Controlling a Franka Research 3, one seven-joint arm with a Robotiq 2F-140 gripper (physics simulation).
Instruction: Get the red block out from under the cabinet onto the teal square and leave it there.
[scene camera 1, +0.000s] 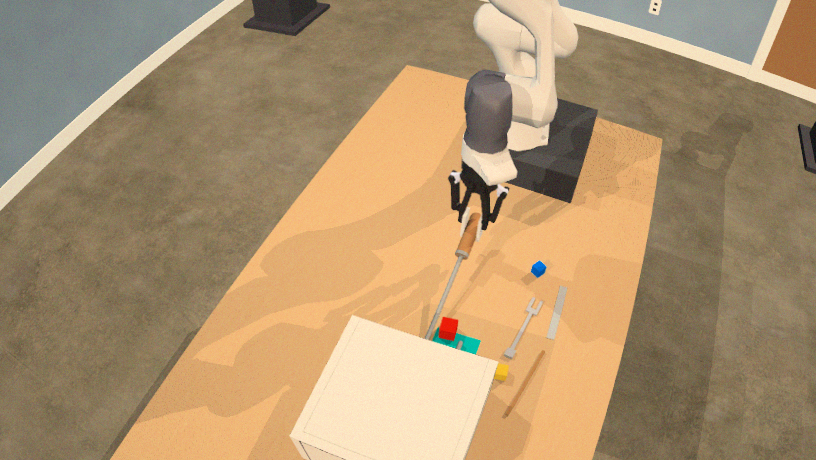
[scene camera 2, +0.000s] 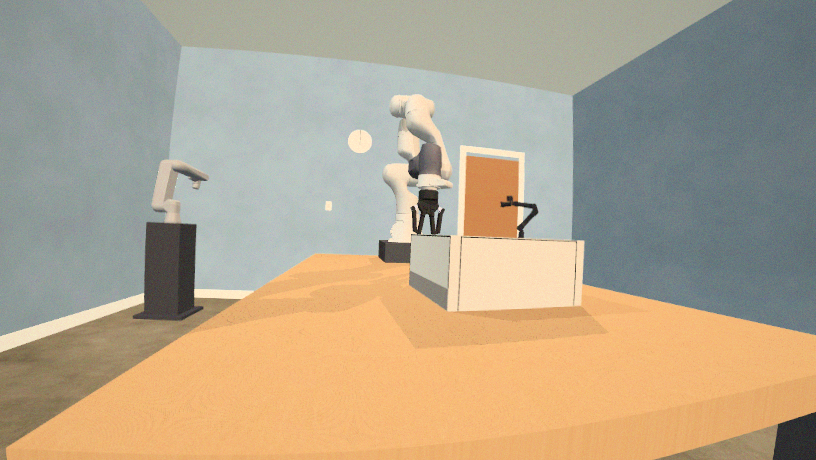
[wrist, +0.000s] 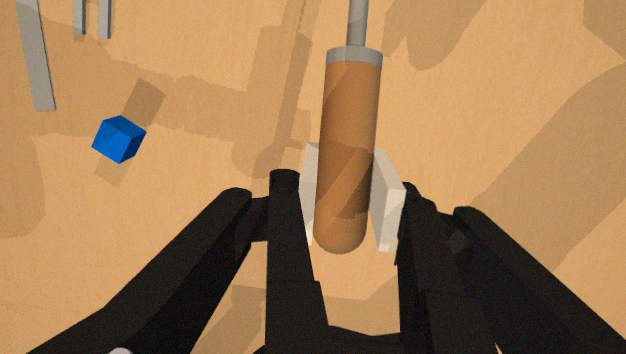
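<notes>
The red block (scene camera 1: 448, 328) stands outside the cabinet (scene camera 1: 394, 394) (scene camera 2: 517, 274), at the robot-side edge of the teal square (scene camera 1: 469, 344). It overlaps the square, but I cannot tell whether its whole base is on it. My gripper (scene camera 1: 472, 225) (scene camera 2: 428, 231) (wrist: 342, 168) is shut on the wooden handle of a long metal-rod tool (scene camera 1: 466, 242) (wrist: 350, 110). The rod runs down to the cabinet's near edge, left of the block. A small grey piece, seemingly the tool's end, shows over the square beyond the block. The rest of that end is hidden by the cabinet.
A blue block (scene camera 1: 538, 269) (wrist: 119, 140) lies right of the tool in the first scene view. A grey forked tool (scene camera 1: 521, 334), a flat grey strip (scene camera 1: 556, 313) (wrist: 39, 65) and a thin brown stick (scene camera 1: 524, 384) lie farther right. A yellow block (scene camera 1: 501, 372) is beside the cabinet's right corner.
</notes>
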